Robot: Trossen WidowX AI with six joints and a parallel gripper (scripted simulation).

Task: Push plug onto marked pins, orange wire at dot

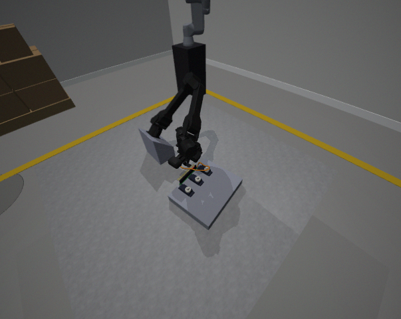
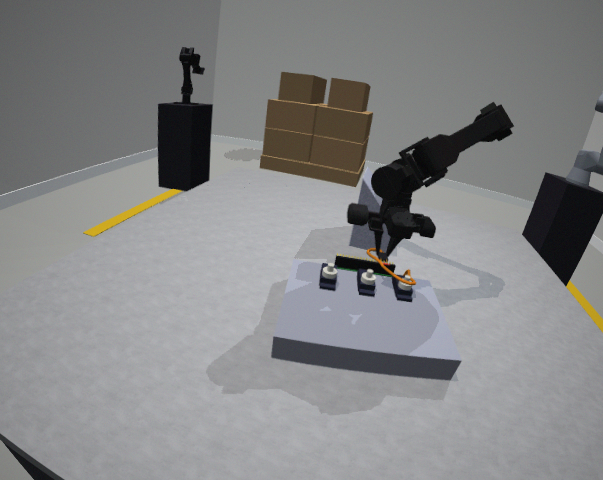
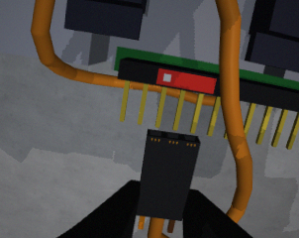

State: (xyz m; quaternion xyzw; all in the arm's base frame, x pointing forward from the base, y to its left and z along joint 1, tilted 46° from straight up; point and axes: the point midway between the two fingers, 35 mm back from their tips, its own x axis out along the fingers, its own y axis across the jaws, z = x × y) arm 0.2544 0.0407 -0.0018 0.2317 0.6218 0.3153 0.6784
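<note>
Now: the red band 50 mm ahead of my gripper tip and 10 mm to the left of it. From my gripper tip the other things lie so: grey holder block: 210 mm ahead, 40 mm below, 10 mm to the right; pin row: 50 mm ahead, 30 mm to the right, 10 mm below.
</note>
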